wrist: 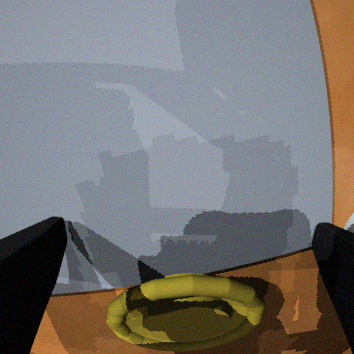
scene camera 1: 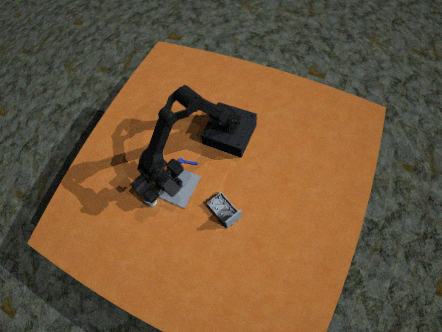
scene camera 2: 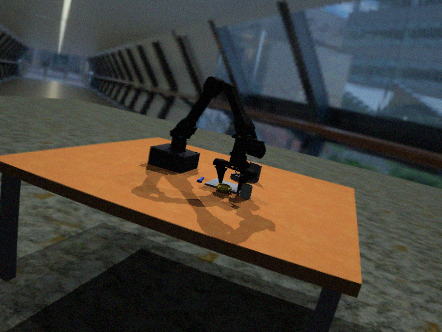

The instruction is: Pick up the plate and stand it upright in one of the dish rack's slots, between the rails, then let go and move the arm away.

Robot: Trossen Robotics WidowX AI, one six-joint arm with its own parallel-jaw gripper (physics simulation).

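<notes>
The yellow round plate (scene camera 2: 223,188) (wrist: 175,325) lies at the edge of the grey mat; in scene camera 1 the arm hides it. My gripper (scene camera 2: 230,188) (wrist: 194,235) is open and empty, low over the table with its fingers spread to either side of the plate. In the wrist view the plate shows low between the fingers. The grey dish rack (scene camera 1: 224,210) stands apart from the mat, with small posts inside and a raised wall at one end; in scene camera 2 it is partly hidden behind the gripper.
A grey square mat (scene camera 1: 186,192) (wrist: 240,100) lies under the gripper. A blue utensil (scene camera 1: 188,162) (scene camera 2: 200,179) lies beside the mat near the robot base (scene camera 1: 229,131) (scene camera 2: 173,158). A grey cup (scene camera 1: 150,203) (scene camera 2: 245,192) stands close to the gripper, on the side away from the base.
</notes>
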